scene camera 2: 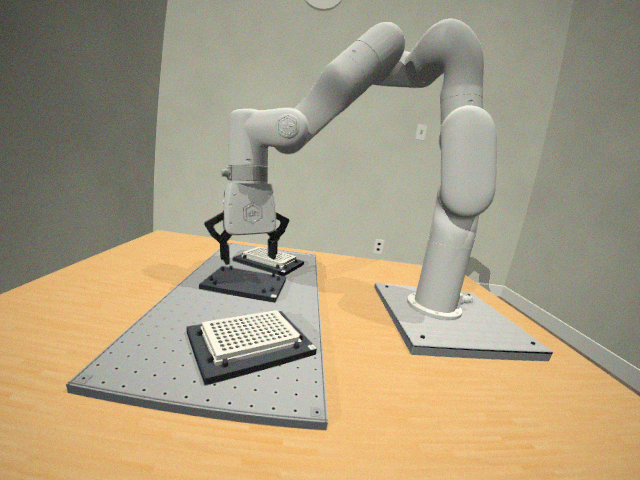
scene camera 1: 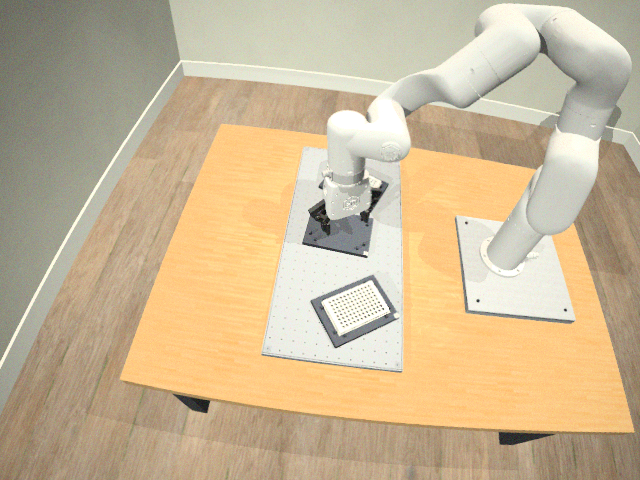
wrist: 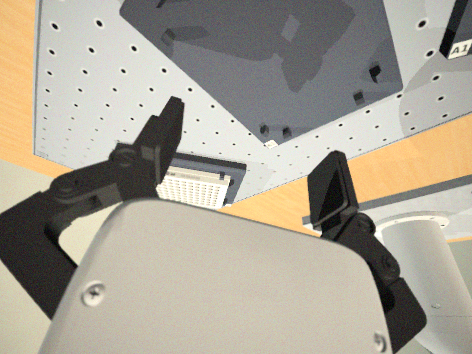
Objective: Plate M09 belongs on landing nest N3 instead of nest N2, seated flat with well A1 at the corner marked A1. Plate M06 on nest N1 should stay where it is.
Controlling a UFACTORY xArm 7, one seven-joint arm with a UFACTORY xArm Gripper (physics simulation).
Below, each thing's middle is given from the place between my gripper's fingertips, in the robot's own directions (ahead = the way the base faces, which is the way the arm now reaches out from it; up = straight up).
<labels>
The landing nest N3 [scene camera 1: 350,235] lies 10 mm ahead of my hand, 30 mm to the right of it and 60 mm below it.
</labels>
